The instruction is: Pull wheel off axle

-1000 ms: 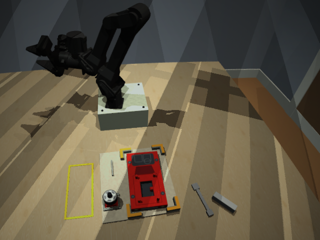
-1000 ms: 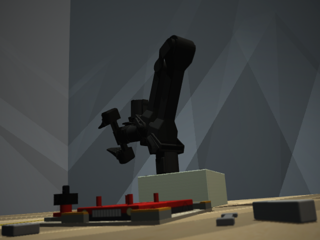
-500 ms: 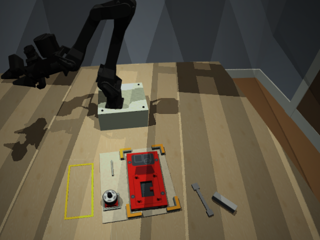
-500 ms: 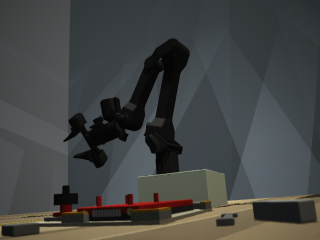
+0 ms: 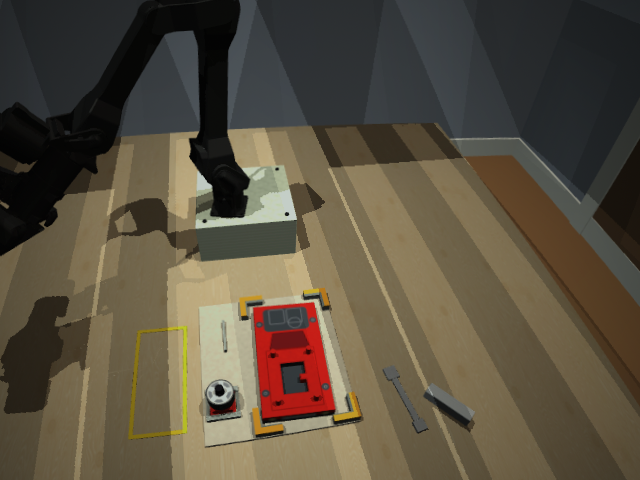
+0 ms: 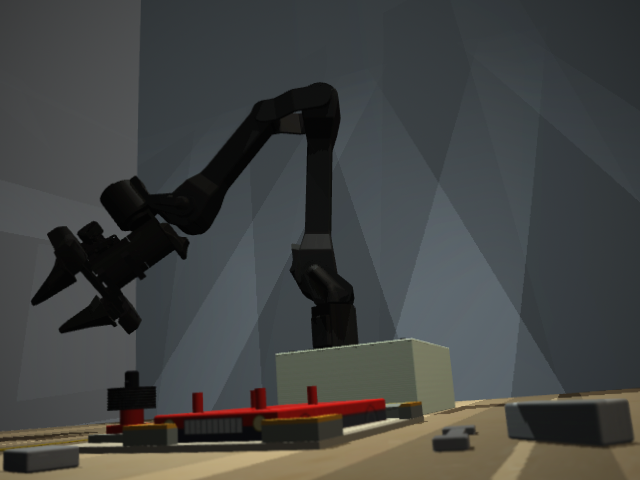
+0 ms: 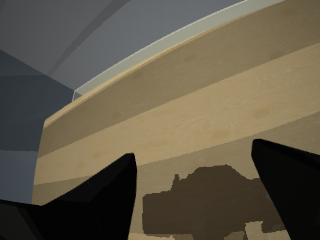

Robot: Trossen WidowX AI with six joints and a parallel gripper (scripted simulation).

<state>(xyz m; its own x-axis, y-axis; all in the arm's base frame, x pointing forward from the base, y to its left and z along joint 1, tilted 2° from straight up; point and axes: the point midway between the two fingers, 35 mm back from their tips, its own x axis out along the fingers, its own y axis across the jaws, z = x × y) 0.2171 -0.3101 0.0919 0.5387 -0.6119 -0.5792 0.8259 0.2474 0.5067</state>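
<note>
My gripper tip is 37 cm to the right of the dark wheel, 13 cm short of it and 12 cm above it. The rest, counted from my gripper tip: black axle 37 cm to the left, 13 cm below, 13 cm ahead; then grey wrench-like bar 65 cm to the left, 16 cm below, 10 cm ahead.
</note>
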